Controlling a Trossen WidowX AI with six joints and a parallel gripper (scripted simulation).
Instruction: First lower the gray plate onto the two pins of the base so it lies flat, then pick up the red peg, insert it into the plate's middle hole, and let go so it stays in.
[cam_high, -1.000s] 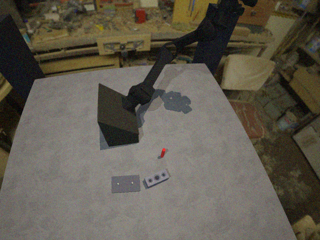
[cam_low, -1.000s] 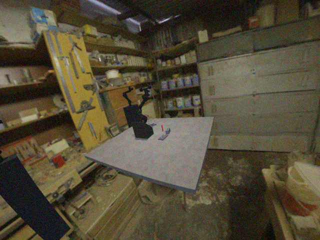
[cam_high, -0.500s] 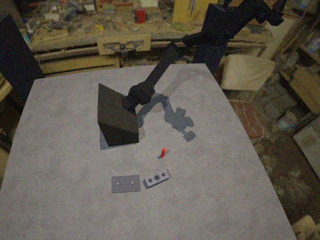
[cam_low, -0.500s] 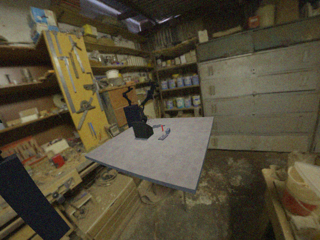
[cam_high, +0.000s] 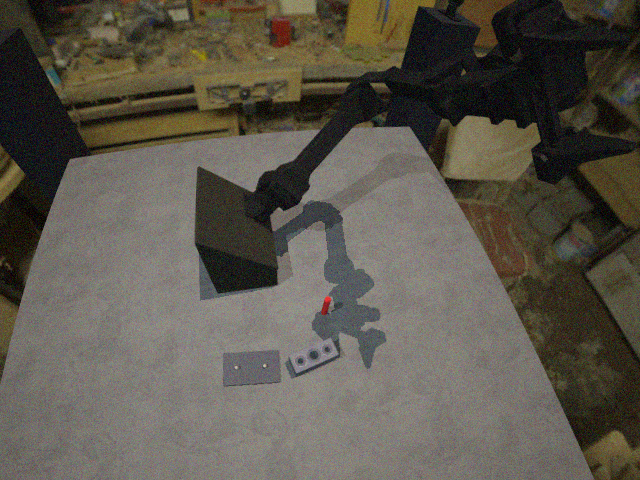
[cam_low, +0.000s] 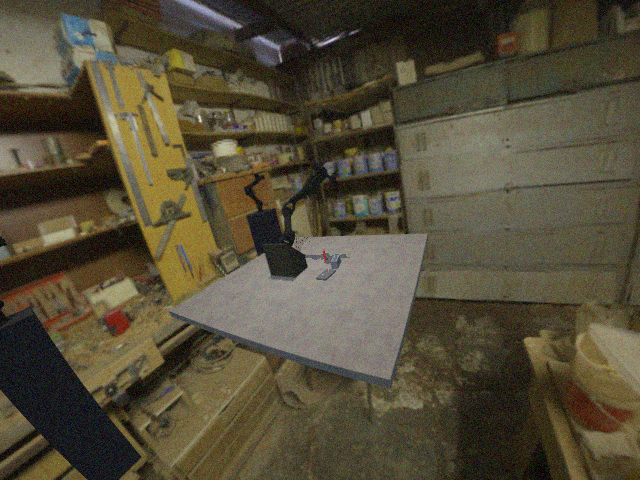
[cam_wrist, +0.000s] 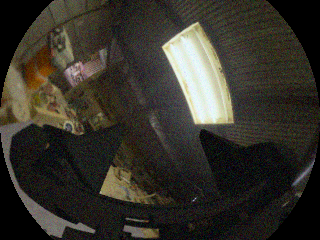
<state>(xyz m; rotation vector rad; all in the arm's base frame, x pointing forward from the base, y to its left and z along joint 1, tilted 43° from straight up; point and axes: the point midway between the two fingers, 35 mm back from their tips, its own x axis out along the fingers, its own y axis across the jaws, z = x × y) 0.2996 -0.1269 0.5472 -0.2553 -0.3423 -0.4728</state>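
Now: the gray plate 210 mm to the right of my gripper tip and 580 mm below it. Also, from my gripper tip: base: 10 mm behind, 340 mm to the right, 610 mm below; red peg: 100 mm behind, 160 mm to the right, 580 mm below.
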